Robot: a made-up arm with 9 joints. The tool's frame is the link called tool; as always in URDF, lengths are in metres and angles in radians. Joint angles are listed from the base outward.
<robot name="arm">
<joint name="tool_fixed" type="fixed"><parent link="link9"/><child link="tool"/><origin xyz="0.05 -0.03 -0.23" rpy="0 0 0"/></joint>
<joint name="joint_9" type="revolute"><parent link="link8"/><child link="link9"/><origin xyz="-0.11 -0.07 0.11" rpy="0 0 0"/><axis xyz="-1 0 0"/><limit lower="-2.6" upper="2.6"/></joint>
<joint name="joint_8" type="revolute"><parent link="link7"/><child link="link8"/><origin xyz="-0.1 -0.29 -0.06" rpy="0 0 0"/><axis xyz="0 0 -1"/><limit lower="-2.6" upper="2.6"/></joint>
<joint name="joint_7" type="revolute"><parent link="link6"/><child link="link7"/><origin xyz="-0.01 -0.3 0.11" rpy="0 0 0"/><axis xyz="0 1 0"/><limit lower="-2.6" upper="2.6"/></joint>
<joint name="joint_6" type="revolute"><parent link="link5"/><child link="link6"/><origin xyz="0.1 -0.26 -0.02" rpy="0 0 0"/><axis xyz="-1 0 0"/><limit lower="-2.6" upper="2.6"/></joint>
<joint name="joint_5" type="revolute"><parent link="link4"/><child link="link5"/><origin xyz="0.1 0.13 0.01" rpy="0 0 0"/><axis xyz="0 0 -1"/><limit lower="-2.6" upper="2.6"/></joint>
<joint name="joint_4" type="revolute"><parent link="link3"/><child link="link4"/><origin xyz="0.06 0.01 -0.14" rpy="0 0 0"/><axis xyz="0 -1 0"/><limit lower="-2.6" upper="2.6"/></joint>
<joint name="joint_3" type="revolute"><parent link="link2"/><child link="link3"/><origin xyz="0.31 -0.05 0.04" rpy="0 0 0"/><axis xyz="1 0 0"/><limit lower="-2.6" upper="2.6"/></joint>
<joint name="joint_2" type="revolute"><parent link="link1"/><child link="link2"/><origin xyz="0.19 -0.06 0.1" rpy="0 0 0"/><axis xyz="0 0 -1"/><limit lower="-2.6" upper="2.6"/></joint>
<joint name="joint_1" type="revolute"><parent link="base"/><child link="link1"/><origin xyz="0 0 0.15" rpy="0 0 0"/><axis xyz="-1 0 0"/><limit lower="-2.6" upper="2.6"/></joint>
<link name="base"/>
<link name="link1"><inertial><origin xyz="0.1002 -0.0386 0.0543"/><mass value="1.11"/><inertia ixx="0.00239" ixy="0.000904" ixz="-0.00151" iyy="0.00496" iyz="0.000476" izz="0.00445"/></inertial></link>
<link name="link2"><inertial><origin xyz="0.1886 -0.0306 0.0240"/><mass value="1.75"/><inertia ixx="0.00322" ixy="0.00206" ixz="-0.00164" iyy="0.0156" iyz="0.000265" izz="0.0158"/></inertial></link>
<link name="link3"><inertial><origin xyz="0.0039 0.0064 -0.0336"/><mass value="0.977"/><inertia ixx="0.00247" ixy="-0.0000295" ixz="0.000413" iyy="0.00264" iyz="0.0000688" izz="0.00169"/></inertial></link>
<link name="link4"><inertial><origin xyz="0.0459 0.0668 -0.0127"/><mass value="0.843"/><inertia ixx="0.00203" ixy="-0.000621" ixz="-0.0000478" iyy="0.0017" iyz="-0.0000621" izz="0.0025"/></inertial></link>
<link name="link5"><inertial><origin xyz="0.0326 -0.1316 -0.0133"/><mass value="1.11"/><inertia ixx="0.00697" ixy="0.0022" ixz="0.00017" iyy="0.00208" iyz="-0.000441" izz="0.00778"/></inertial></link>
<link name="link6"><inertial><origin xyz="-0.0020 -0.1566 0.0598"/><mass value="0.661"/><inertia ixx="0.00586" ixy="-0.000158" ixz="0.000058" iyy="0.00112" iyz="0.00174" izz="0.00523"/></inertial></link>
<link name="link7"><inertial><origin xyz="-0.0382 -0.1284 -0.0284"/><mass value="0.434"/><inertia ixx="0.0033" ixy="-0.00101" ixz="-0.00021" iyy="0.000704" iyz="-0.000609" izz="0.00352"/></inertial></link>
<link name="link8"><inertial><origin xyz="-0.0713 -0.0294 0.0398"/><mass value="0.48"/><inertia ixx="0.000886" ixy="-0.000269" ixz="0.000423" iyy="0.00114" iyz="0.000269" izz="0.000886"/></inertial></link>
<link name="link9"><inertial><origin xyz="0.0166 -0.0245 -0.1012"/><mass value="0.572"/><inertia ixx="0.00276" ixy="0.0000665" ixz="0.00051" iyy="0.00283" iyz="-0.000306" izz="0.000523"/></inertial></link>
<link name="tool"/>
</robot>
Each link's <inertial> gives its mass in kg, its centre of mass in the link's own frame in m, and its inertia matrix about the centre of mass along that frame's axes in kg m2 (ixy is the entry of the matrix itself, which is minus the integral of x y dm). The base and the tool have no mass. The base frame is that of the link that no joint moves.
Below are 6 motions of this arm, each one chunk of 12 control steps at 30 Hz.
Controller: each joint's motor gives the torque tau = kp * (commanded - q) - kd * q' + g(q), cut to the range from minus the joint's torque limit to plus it. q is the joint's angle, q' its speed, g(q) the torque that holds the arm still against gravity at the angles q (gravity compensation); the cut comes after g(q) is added. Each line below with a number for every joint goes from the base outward.
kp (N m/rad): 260 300 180 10 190 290 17 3.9 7.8
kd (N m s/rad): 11 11 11 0.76 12 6.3 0.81 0.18 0.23
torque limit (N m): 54 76 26 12 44 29 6.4 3.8 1.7
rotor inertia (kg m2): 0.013 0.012 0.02 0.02 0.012 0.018 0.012 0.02 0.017
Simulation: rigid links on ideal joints. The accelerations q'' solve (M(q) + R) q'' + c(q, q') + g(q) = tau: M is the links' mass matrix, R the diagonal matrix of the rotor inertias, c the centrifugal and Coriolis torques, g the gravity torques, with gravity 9.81 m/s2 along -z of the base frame. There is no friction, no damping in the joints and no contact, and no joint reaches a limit. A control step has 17 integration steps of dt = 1/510 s. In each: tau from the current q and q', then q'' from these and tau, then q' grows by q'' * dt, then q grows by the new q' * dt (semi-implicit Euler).
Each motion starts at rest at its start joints. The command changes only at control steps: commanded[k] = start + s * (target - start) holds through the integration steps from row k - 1 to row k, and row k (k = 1, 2, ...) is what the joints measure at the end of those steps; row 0 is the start. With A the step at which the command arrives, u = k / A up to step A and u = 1 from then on. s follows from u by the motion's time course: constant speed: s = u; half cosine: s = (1 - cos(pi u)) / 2; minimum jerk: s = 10 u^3 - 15 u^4 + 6 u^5; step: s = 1 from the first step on.
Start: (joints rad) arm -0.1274 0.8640 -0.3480 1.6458 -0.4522 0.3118 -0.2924 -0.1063 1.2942
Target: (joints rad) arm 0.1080 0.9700 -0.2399 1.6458 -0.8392 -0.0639 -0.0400 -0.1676 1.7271
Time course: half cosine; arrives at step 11
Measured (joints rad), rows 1 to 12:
1: -0.1269 0.8649 -0.3464 1.6485 -0.4545 0.3067 -0.2868 -0.1046 1.2977
2: -0.1243 0.8687 -0.3404 1.6577 -0.4625 0.2884 -0.2705 -0.0977 1.3114
3: -0.1170 0.8762 -0.3286 1.6737 -0.4769 0.2547 -0.2479 -0.0816 1.3401
4: -0.1040 0.8872 -0.3110 1.6935 -0.4981 0.2086 -0.2244 -0.0531 1.3840
5: -0.0851 0.9008 -0.2891 1.7131 -0.5259 0.1554 -0.2019 -0.0110 1.4403
6: -0.0610 0.9158 -0.2655 1.7286 -0.5599 0.1006 -0.1797 0.0423 1.5045
7: -0.0327 0.9313 -0.2431 1.7371 -0.5991 0.0487 -0.1569 0.1002 1.5708
8: -0.0015 0.9461 -0.2247 1.7375 -0.6420 0.0036 -0.1336 0.1523 1.6336
9: 0.0309 0.9592 -0.2128 1.7299 -0.6863 -0.0317 -0.1108 0.1859 1.6873
10: 0.0626 0.9692 -0.2089 1.7159 -0.7292 -0.0547 -0.0897 0.1887 1.7275
11: 0.0911 0.9745 -0.2139 1.6977 -0.7677 -0.0636 -0.0720 0.1512 1.7504
12: 0.1143 0.9751 -0.2255 1.6802 -0.8005 -0.0637 -0.0557 0.0713 1.7562

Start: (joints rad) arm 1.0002 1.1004 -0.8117 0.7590 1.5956 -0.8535 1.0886 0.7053 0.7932
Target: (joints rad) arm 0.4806 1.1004 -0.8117 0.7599 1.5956 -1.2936 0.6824 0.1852 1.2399
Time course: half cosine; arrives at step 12
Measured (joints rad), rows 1 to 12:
1: 0.9985 1.1003 -0.8121 0.7550 1.5950 -0.8596 1.0866 0.7060 0.7948
2: 0.9910 1.0995 -0.8141 0.7435 1.5924 -0.8788 1.0779 0.7081 0.8019
3: 0.9728 1.0981 -0.8186 0.7264 1.5871 -0.9112 1.0599 0.7106 0.8191
4: 0.9409 1.0965 -0.8258 0.7078 1.5795 -0.9548 1.0344 0.7104 0.8509
5: 0.8946 1.0958 -0.8350 0.6912 1.5706 -1.0064 1.0047 0.7023 0.9001
6: 0.8355 1.0966 -0.8451 0.6795 1.5621 -1.0623 0.9733 0.6799 0.9669
7: 0.7675 1.0993 -0.8545 0.6741 1.5554 -1.1187 0.9413 0.6368 1.0483
8: 0.6954 1.1034 -0.8614 0.6755 1.5520 -1.1716 0.9087 0.5679 1.1372
9: 0.6243 1.1084 -0.8643 0.6832 1.5529 -1.2175 0.8744 0.4710 1.2232
10: 0.5592 1.1132 -0.8618 0.6960 1.5584 -1.2535 0.8372 0.3484 1.2933
11: 0.5042 1.1169 -0.8531 0.7129 1.5684 -1.2771 0.7973 0.2105 1.3352
12: 0.4631 1.1184 -0.8384 0.7331 1.5821 -1.2870 0.7576 0.0765 1.3414

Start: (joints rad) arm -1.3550 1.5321 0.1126 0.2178 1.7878 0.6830 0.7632 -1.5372 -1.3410
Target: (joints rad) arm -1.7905 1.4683 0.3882 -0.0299 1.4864 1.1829 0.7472 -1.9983 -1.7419
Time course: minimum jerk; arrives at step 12
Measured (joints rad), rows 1 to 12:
1: -1.3553 1.5321 0.1131 0.2193 1.7878 0.6847 0.7623 -1.5373 -1.3410
2: -1.3578 1.5322 0.1161 0.2292 1.7873 0.6955 0.7565 -1.5377 -1.3411
3: -1.3672 1.5317 0.1245 0.2547 1.7840 0.7222 0.7432 -1.5393 -1.3433
4: -1.3889 1.5299 0.1405 0.2991 1.7739 0.7669 0.7239 -1.5439 -1.3520
5: -1.4270 1.5252 0.1649 0.3610 1.7526 0.8279 0.7040 -1.5565 -1.3731
6: -1.4818 1.5168 0.1973 0.4337 1.7176 0.9000 0.6905 -1.5853 -1.4119
7: -1.5497 1.5046 0.2352 0.5061 1.6702 0.9757 0.6889 -1.6407 -1.4711
8: -1.6233 1.4901 0.2746 0.5640 1.6172 1.0460 0.6995 -1.7306 -1.5482
9: -1.6938 1.4765 0.3109 0.5935 1.5685 1.1027 0.7169 -1.8531 -1.6351
10: -1.7527 1.4665 0.3401 0.5856 1.5312 1.1416 0.7344 -1.9927 -1.7189
11: -1.7937 1.4616 0.3607 0.5395 1.5068 1.1630 0.7487 -2.1261 -1.7850
12: -1.8147 1.4610 0.3737 0.4622 1.4927 1.1715 0.7591 -2.2320 -1.8233

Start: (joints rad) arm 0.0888 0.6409 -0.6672 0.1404 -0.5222 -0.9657 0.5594 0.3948 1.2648
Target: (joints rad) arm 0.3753 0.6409 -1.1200 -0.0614 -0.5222 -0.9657 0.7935 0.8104 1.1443
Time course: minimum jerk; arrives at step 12
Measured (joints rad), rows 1 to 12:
1: 0.0890 0.6407 -0.6678 0.1397 -0.5224 -0.9661 0.5593 0.3946 1.2645
2: 0.0902 0.6394 -0.6717 0.1348 -0.5235 -0.9681 0.5591 0.3931 1.2625
3: 0.0941 0.6357 -0.6822 0.1194 -0.5267 -0.9726 0.5599 0.3882 1.2556
4: 0.1024 0.6288 -0.7018 0.0882 -0.5330 -0.9788 0.5646 0.3782 1.2411
5: 0.1157 0.6194 -0.7306 0.0409 -0.5422 -0.9854 0.5776 0.3630 1.2186
6: 0.1310 0.6110 -0.7652 -0.0120 -0.5510 -0.9890 0.6040 0.3475 1.1919
7: 0.1467 0.6077 -0.8006 -0.0601 -0.5571 -0.9873 0.6441 0.3405 1.1666
8: 0.1630 0.6106 -0.8377 -0.0999 -0.5608 -0.9854 0.6931 0.3491 1.1495
9: 0.1802 0.6171 -0.8798 -0.1354 -0.5629 -0.9842 0.7404 0.3723 1.1431
10: 0.1981 0.6247 -0.9295 -0.1710 -0.5639 -0.9834 0.7789 0.4057 1.1462
11: 0.2169 0.6325 -0.9850 -0.2081 -0.5640 -0.9811 0.8059 0.4443 1.1557
12: 0.2439 0.6433 -1.0286 -0.2423 -0.5623 -0.9739 0.8274 0.4909 1.1689

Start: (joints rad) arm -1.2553 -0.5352 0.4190 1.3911 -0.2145 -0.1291 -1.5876 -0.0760 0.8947
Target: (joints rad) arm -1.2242 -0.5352 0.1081 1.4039 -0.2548 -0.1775 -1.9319 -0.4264 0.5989
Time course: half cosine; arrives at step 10
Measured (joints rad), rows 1 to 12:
1: -1.2556 -0.5351 0.4171 1.3910 -0.2134 -0.1298 -1.5882 -0.0770 0.8942
2: -1.2565 -0.5348 0.4103 1.3902 -0.2097 -0.1324 -1.5916 -0.0818 0.8915
3: -1.2579 -0.5340 0.3968 1.3867 -0.2037 -0.1372 -1.6008 -0.0937 0.8834
4: -1.2593 -0.5327 0.3758 1.3784 -0.1966 -0.1438 -1.6185 -0.1159 0.8670
5: -1.2599 -0.5309 0.3474 1.3637 -0.1904 -0.1516 -1.6464 -0.1511 0.8404
6: -1.2590 -0.5287 0.3126 1.3424 -0.1871 -0.1599 -1.6850 -0.2010 0.8035
7: -1.2560 -0.5265 0.2734 1.3161 -0.1885 -0.1678 -1.7331 -0.2647 0.7582
8: -1.2509 -0.5246 0.2323 1.2883 -0.1956 -0.1744 -1.7871 -0.3385 0.7086
9: -1.2437 -0.5236 0.1928 1.2647 -0.2086 -0.1787 -1.8414 -0.4147 0.6596
10: -1.2350 -0.5243 0.1583 1.2512 -0.2265 -0.1799 -1.8888 -0.4826 0.6163
11: -1.2257 -0.5275 0.1304 1.2526 -0.2462 -0.1792 -1.9244 -0.5314 0.5828
12: -1.2171 -0.5333 0.1085 1.2694 -0.2645 -0.1785 -1.9482 -0.5536 0.5599

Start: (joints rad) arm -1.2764 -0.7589 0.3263 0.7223 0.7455 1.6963 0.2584 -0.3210 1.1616
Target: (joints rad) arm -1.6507 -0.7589 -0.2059 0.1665 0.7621 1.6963 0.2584 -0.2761 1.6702
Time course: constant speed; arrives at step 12
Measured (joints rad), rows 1 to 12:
1: -1.2906 -0.7625 0.3080 0.7140 0.7471 1.6958 0.2577 -0.3229 1.1672
2: -1.3156 -0.7655 0.2788 0.7000 0.7483 1.6959 0.2568 -0.3237 1.1885
3: -1.3461 -0.7660 0.2435 0.6816 0.7493 1.6949 0.2552 -0.3230 1.2273
4: -1.3789 -0.7642 0.2046 0.6602 0.7501 1.6932 0.2521 -0.3220 1.2788
5: -1.4123 -0.7616 0.1636 0.6367 0.7508 1.6916 0.2480 -0.3217 1.3353
6: -1.4453 -0.7594 0.1211 0.6113 0.7517 1.6906 0.2442 -0.3220 1.3902
7: -1.4775 -0.7581 0.0776 0.5839 0.7528 1.6901 0.2414 -0.3217 1.4393
8: -1.5090 -0.7579 0.0336 0.5540 0.7541 1.6900 0.2399 -0.3197 1.4819
9: -1.5400 -0.7584 -0.0107 0.5212 0.7555 1.6903 0.2394 -0.3148 1.5199
10: -1.5709 -0.7592 -0.0552 0.4852 0.7569 1.6906 0.2396 -0.3069 1.5561
11: -1.6016 -0.7600 -0.0999 0.4460 0.7583 1.6909 0.2400 -0.2961 1.5932
12: -1.6325 -0.7607 -0.1446 0.4038 0.7597 1.6913 0.2404 -0.2835 1.6327

